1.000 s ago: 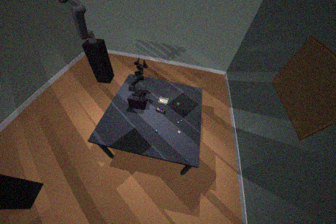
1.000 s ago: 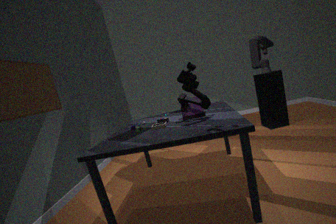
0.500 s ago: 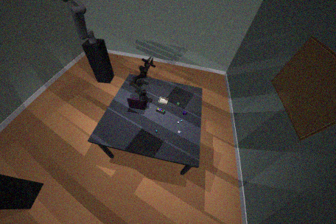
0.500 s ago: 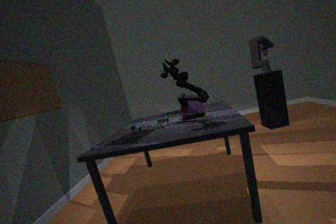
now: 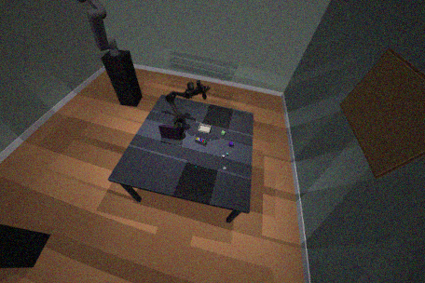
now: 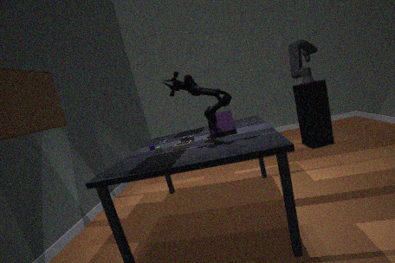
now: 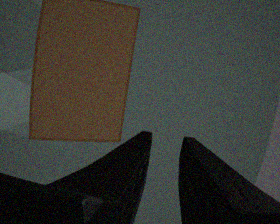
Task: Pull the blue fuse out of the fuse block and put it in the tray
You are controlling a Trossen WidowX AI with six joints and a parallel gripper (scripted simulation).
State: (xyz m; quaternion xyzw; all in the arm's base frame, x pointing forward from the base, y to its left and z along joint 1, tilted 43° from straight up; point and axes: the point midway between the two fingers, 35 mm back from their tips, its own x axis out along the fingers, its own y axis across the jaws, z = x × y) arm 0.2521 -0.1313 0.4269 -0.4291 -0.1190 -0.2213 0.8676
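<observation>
The blue fuse lies 30 mm behind my gripper tip, 250 mm to the right of it and 510 mm below it. From my gripper tip the other things lie so: pale tray 10 mm behind, 60 mm to the right, 530 mm below.
</observation>
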